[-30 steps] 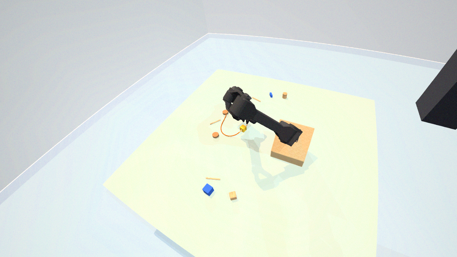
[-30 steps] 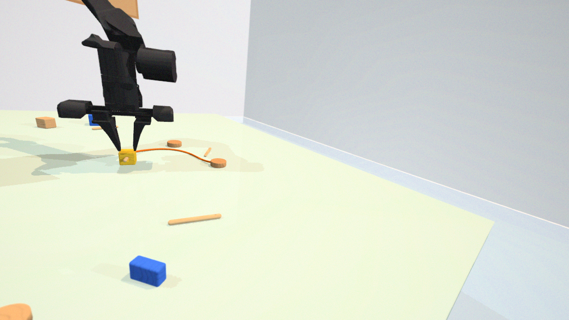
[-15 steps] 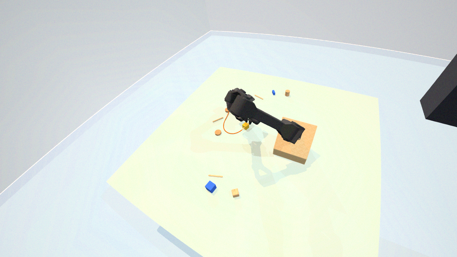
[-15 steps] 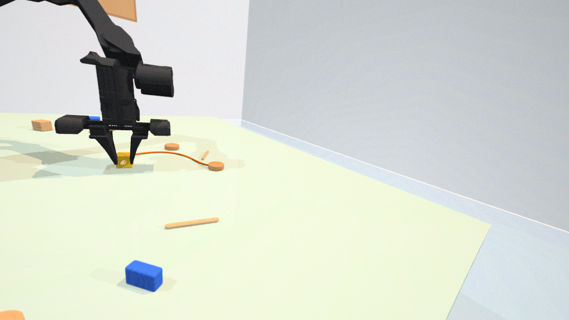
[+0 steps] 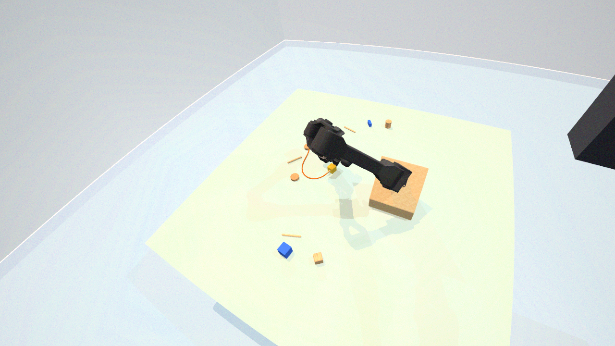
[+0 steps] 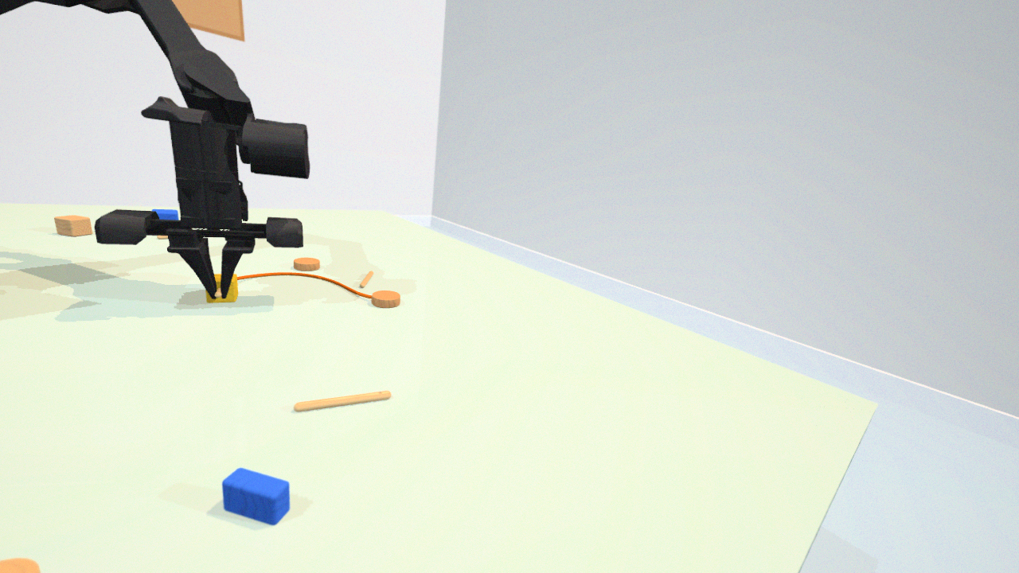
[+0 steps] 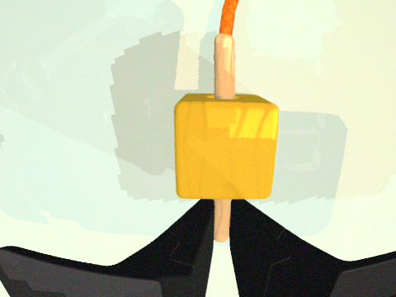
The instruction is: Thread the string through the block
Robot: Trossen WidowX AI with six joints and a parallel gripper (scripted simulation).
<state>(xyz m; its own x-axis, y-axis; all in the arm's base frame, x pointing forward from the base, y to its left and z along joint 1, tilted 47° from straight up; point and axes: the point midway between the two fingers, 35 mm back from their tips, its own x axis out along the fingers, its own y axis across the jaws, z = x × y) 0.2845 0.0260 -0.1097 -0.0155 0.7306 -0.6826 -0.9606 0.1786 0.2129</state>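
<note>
The yellow block lies 10 mm ahead of my gripper tip and 30 mm to the left of it. Also, from my gripper tip: short wooden cylinder: 140 mm behind, 380 mm to the right, 10 mm above; then thin wooden stick: 10 mm ahead, 40 mm to the left; then blue block: 40 mm behind, 360 mm to the right.
</note>
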